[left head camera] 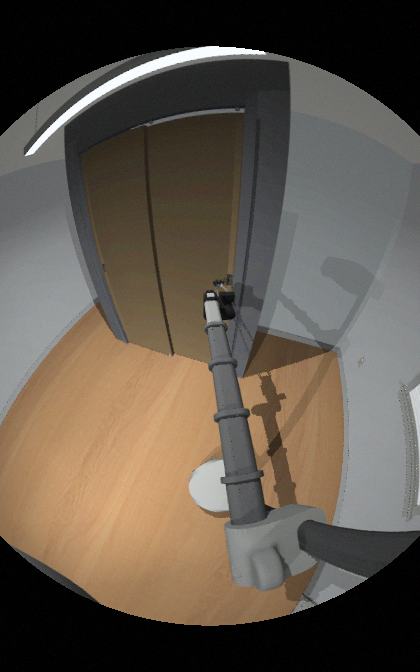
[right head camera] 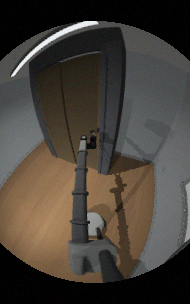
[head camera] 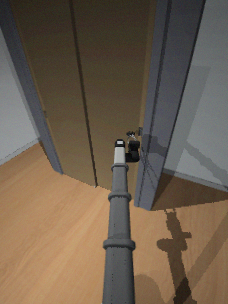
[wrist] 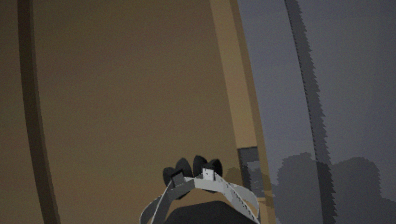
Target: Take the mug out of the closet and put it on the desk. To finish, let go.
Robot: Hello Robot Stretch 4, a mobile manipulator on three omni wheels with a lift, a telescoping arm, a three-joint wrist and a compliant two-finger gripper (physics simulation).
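Where they show: gripper, fingertip midpoint: (right head camera: 91, 130) (head camera: 130, 132) (wrist: 192, 169); robot's base at its link origin: (right head camera: 90, 222).
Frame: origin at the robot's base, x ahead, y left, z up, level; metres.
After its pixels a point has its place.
Observation:
The closet is closed by two brown sliding door panels; the right door panel (head camera: 110, 75) @(x 1.236, y 0.073, z 1.375 m) (left head camera: 195, 200) (right head camera: 80, 100) @(x 1.227, y 0.054, z 1.370 m) (wrist: 125, 100) @(x 1.216, y 0.031, z 1.122 m) fills much of the wrist view. A small dark recessed handle (wrist: 248, 170) @(x 1.137, y -0.172, z 0.962 m) (head camera: 140, 131) @(x 1.135, y -0.175, z 0.958 m) (left head camera: 230, 279) sits at its right edge. My gripper (wrist: 192, 169) @(x 1.035, y -0.082, z 1.005 m) (head camera: 131, 134) @(x 1.035, y -0.082, z 1.005 m) (left head camera: 218, 283) (right head camera: 93, 132) @(x 1.035, y -0.082, z 1.005 m) is shut and empty, its fingertips nearly together. It is in front of the right panel, a little left of the handle. Whether the fingertips touch the panel cannot be told. The mug and the desk do not show in these views.
A blue-grey closet frame (head camera: 170, 75) @(x 0.998, y -0.293, z 1.405 m) (left head camera: 267, 200) (right head camera: 114, 90) @(x 0.986, y -0.318, z 1.517 m) (wrist: 280, 100) @(x 1.026, y -0.198, z 1.066 m) stands right of the panel, close to the gripper. My arm reaches forward over the wood floor (head camera: 50, 225) @(x 0.756, y 0.774, z -0.027 m) (left head camera: 100, 425). A round white object (left head camera: 207, 485) (right head camera: 95, 223) @(x 0.000, y -0.080, z 0.187 m) is below the arm.

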